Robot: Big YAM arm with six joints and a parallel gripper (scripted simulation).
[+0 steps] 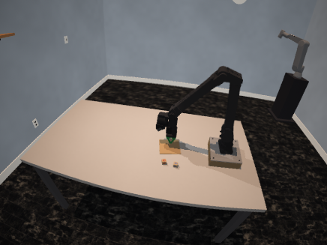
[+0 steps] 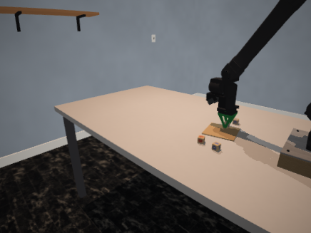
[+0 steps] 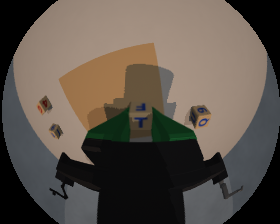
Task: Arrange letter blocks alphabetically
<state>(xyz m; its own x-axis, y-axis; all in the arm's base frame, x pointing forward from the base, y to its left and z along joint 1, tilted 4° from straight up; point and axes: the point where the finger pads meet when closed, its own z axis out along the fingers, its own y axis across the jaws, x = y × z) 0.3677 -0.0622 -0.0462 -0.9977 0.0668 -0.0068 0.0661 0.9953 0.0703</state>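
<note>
My gripper is now 4 cm to the right of the mat and 2 cm above it.
</note>
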